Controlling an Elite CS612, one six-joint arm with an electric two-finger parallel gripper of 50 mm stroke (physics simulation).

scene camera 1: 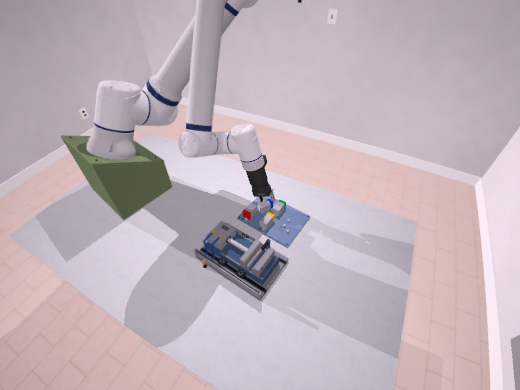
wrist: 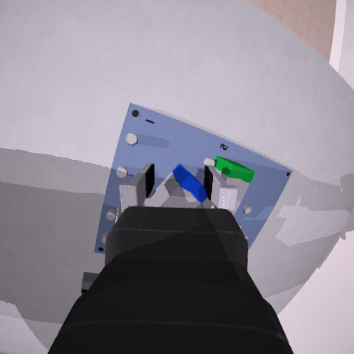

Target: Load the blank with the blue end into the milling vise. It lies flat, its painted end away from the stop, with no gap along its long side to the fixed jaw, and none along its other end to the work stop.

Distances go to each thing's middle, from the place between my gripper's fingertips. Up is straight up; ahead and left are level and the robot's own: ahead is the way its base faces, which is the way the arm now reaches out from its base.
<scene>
The green-ended blank [wrist: 232, 172] is 60 mm ahead of my hand and 20 mm to the right of it. Also, from my hand: blue plate [scene camera 1: 276, 231] (50 mm ahead, 60 mm to the right, 20 mm below).
</scene>
